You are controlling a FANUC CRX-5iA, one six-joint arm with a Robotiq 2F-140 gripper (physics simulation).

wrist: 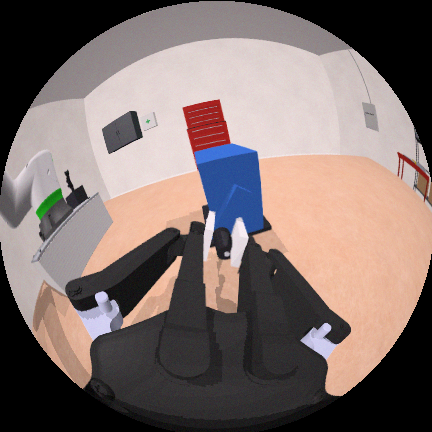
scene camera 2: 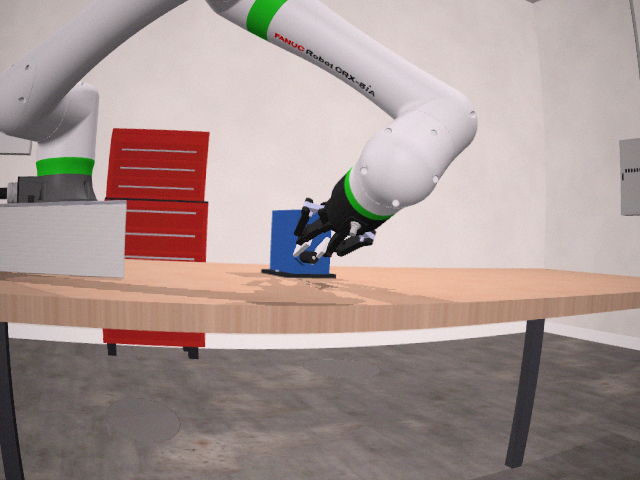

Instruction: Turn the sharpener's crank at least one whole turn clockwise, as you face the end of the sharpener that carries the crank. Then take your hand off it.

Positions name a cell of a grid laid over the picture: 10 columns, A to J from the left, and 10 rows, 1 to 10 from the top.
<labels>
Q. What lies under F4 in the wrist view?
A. A blue sharpener.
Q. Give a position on a blue sharpener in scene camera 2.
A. E6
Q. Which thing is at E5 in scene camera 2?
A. My gripper.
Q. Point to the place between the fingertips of my gripper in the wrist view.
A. F6
</labels>
